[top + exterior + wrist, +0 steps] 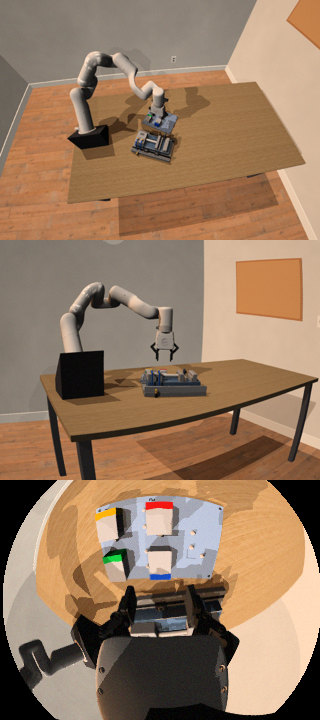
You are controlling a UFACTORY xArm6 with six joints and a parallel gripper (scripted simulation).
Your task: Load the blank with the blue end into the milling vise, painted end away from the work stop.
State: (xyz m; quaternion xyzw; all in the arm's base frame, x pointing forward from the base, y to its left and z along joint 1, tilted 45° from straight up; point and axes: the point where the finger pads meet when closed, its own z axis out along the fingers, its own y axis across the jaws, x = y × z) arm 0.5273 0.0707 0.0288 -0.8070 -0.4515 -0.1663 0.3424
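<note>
Now: the blue-ended blank 11 cm below my hand. The rest, counted from my hand: green-ended blank (8 cm behind, 5 cm to the left, 11 cm below); yellow-ended blank (3 cm behind, 13 cm to the left, 11 cm below); red-ended blank (5 cm ahead, 8 cm to the left, 11 cm below).
</note>
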